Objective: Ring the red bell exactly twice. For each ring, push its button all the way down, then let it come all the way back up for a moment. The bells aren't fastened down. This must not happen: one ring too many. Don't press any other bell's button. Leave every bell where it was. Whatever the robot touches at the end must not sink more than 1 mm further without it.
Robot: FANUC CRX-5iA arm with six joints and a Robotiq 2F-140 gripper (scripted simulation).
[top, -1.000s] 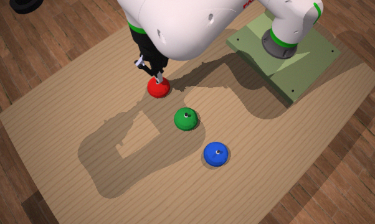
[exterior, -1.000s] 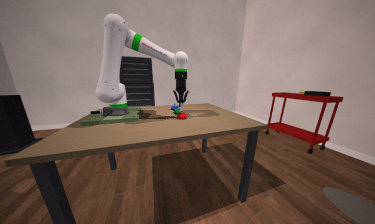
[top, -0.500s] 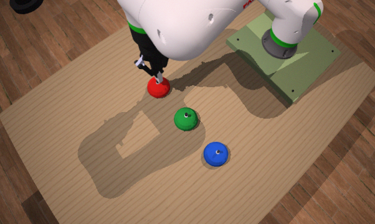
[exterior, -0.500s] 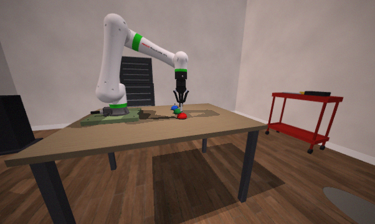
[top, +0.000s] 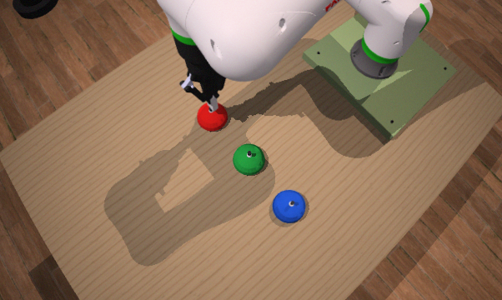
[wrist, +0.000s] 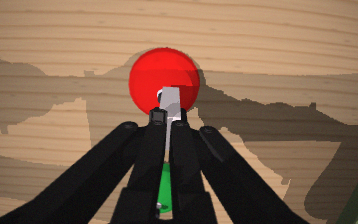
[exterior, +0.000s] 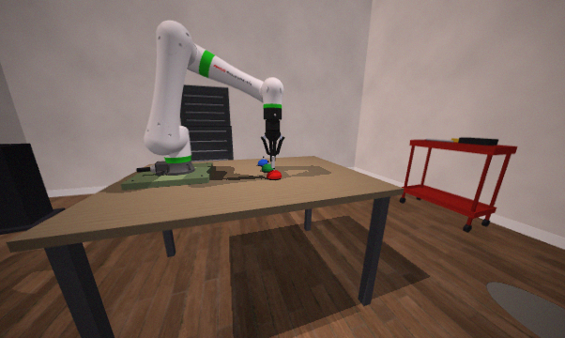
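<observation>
The red bell lies 10 mm ahead of my hand and 60 mm below it. From my hand the other things lie so: blue bell (50 mm ahead, 310 mm to the left, 50 mm below); then green bell (30 mm ahead, 160 mm to the left, 50 mm below).
</observation>
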